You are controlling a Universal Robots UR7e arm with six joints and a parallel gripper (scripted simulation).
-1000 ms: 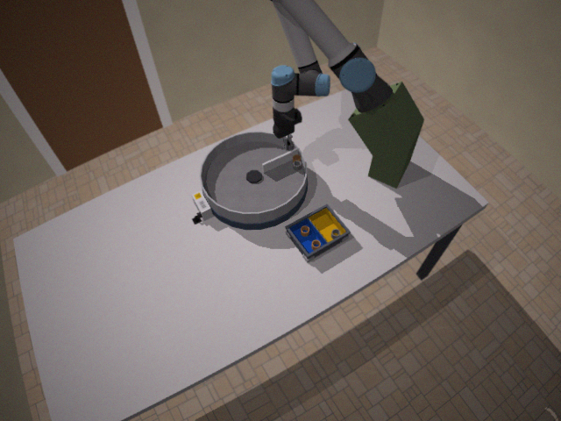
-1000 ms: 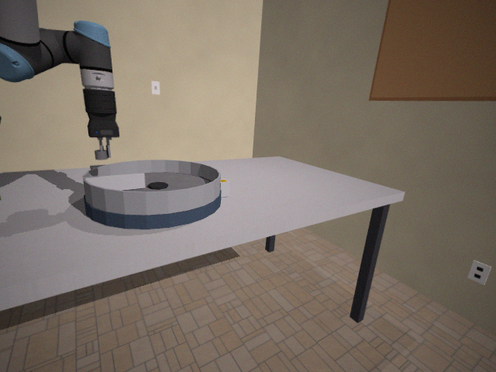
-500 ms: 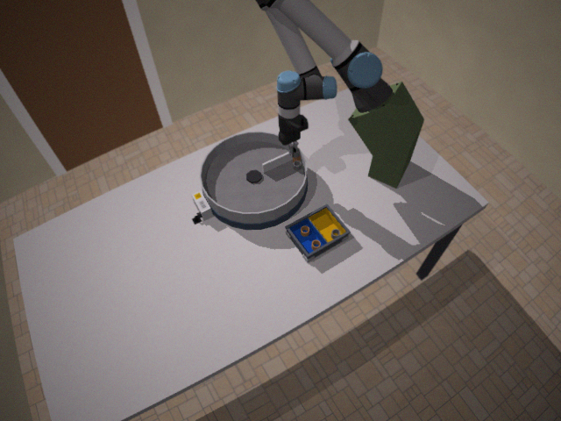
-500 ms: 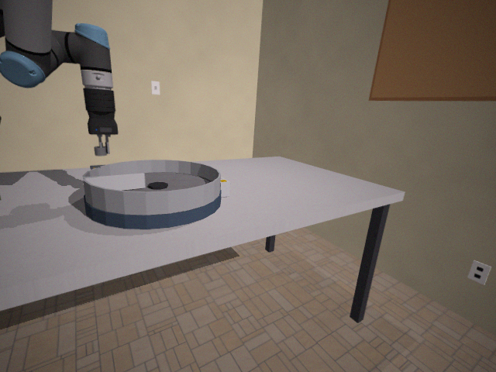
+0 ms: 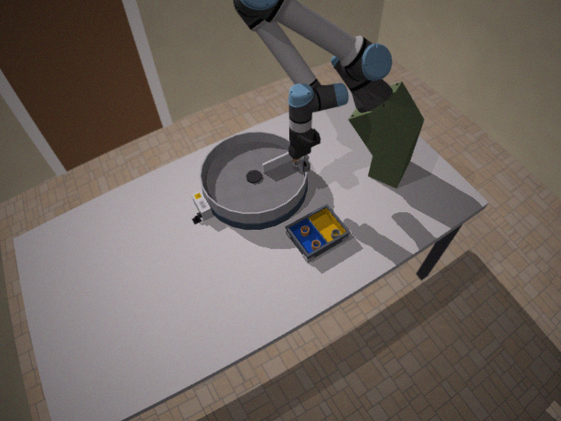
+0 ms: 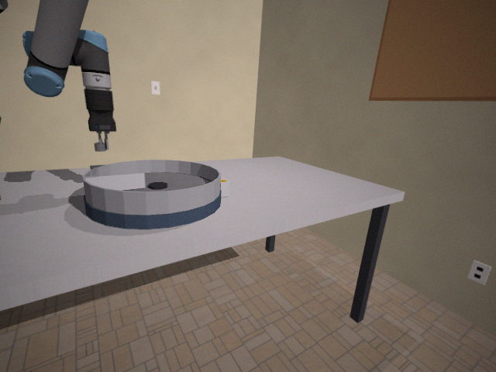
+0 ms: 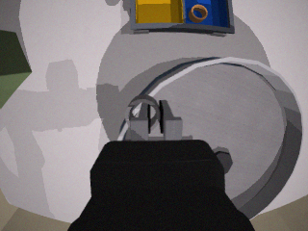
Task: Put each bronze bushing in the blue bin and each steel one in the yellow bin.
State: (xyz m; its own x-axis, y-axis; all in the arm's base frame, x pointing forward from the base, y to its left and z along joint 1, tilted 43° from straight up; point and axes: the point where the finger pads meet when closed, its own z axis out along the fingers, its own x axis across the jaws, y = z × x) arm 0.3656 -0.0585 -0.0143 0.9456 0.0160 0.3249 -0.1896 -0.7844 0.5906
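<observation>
Right now my hand is 90 mm short of the blue bin, 170 mm to the right of it and 160 mm above it. Also, from my hand: grey turntable 110 mm ahead, 170 mm to the right, 130 mm below.
</observation>
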